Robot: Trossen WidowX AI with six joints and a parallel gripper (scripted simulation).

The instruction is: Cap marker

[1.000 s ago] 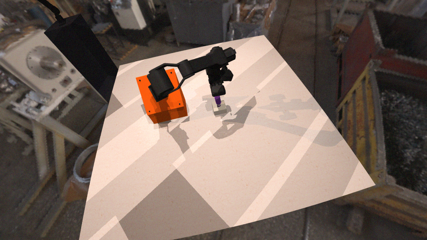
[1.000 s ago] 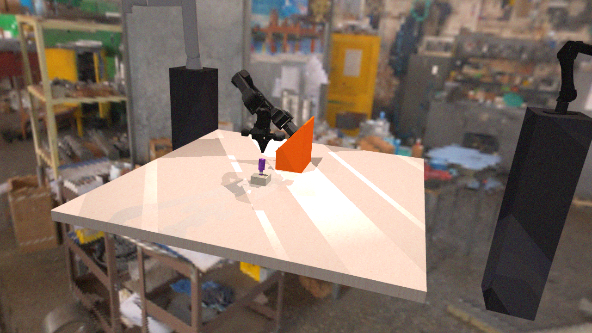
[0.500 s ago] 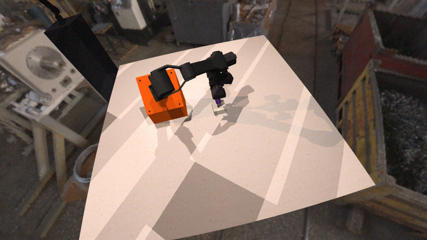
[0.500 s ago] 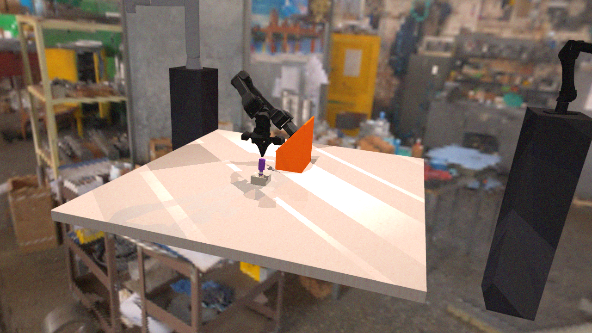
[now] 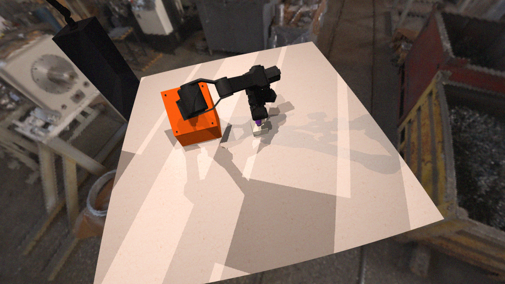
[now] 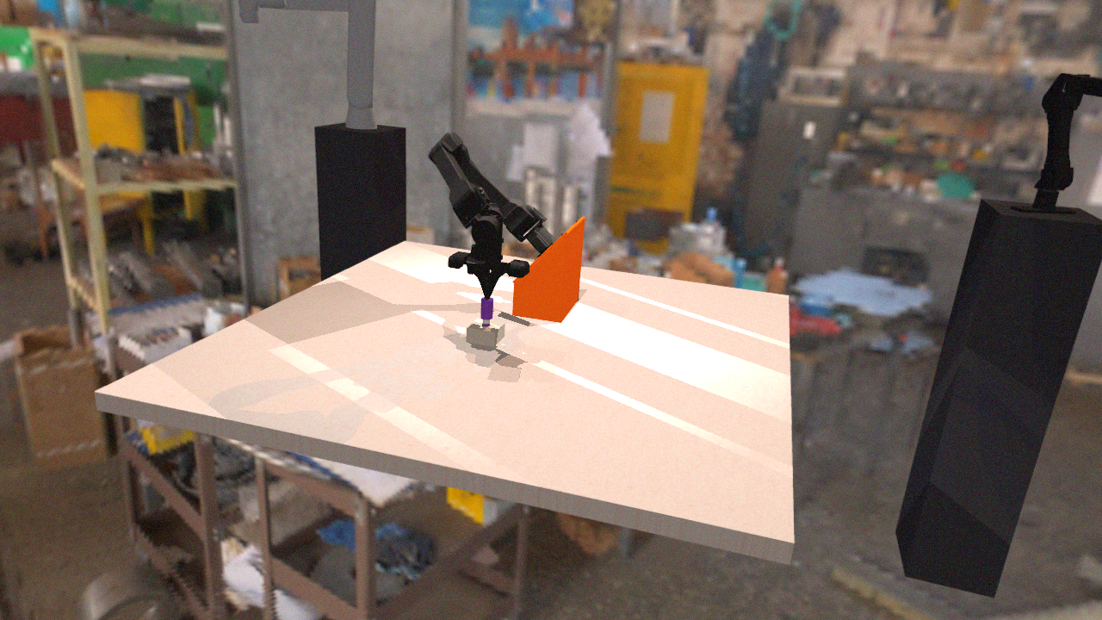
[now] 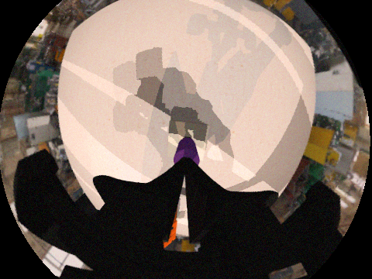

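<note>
My gripper tip is now 20 mm above the purple cap. Round my gripper tip: grey holder block: 90 mm below.
</note>
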